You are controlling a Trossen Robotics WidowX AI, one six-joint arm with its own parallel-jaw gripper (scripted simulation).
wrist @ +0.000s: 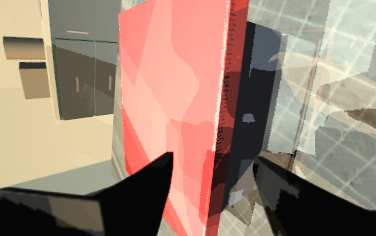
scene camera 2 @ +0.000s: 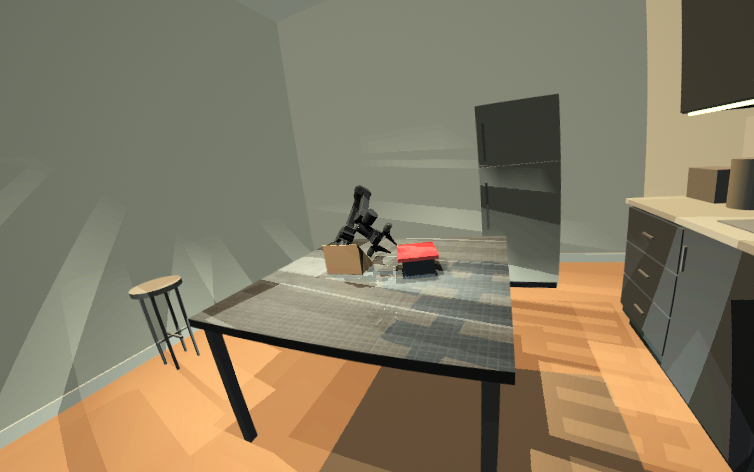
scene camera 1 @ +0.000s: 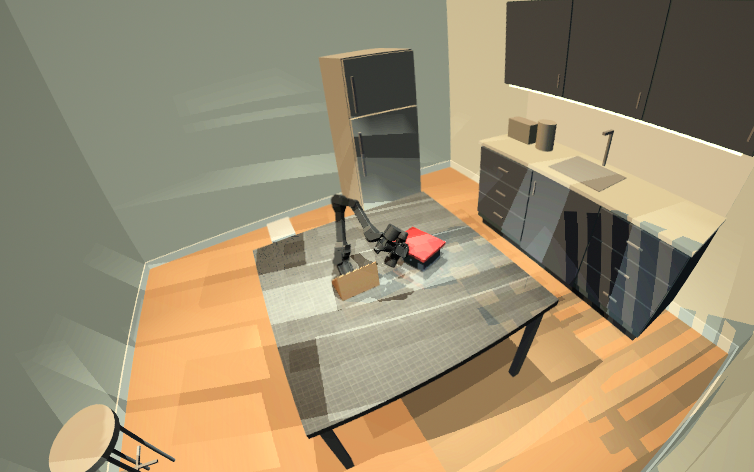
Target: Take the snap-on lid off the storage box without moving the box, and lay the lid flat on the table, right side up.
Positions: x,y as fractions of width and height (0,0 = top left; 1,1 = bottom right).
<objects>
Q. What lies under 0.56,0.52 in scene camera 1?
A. A lid.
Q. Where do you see a lid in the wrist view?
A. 0.48,0.32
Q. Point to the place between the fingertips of the gripper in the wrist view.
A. At 0.57,0.68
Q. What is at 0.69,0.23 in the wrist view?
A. A storage box.
</objects>
